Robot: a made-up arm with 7 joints.
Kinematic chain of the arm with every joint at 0, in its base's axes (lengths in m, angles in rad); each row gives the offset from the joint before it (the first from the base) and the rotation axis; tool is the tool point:
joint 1: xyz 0 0 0.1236 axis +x
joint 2: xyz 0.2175 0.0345 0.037 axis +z
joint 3: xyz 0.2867 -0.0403 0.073 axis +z
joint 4: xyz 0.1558 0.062 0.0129 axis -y
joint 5: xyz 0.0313 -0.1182 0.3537 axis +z
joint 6: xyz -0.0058 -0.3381 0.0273 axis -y
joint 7: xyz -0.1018 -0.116 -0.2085 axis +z
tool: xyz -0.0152 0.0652 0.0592
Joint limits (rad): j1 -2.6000..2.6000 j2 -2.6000..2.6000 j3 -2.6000..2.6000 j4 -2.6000..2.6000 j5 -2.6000..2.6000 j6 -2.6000..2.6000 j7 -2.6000..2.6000
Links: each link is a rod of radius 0.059 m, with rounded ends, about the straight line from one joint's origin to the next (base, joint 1, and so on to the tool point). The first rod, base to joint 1, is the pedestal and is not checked.
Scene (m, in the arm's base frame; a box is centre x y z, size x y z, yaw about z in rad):
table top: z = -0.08
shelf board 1: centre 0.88 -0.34 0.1 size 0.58 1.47 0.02 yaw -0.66
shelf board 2: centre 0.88 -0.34 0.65 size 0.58 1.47 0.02 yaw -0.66
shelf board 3: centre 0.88 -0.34 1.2 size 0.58 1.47 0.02 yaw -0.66
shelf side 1: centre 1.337 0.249 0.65 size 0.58 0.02 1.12 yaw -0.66
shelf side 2: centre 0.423 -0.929 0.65 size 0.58 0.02 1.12 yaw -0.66
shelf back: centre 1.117 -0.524 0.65 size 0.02 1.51 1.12 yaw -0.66
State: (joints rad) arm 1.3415 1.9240 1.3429 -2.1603 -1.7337 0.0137 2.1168
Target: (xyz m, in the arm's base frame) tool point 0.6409 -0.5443 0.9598
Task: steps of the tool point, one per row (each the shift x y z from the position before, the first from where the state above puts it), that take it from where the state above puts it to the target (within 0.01 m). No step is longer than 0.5 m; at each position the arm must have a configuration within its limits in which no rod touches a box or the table.
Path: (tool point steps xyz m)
1: 0.0045 0.0065 0.3261
2: 0.2121 -0.0533 0.2971
3: 0.3812 -0.0927 0.1460
4: 0.4506 -0.0704 -0.0816

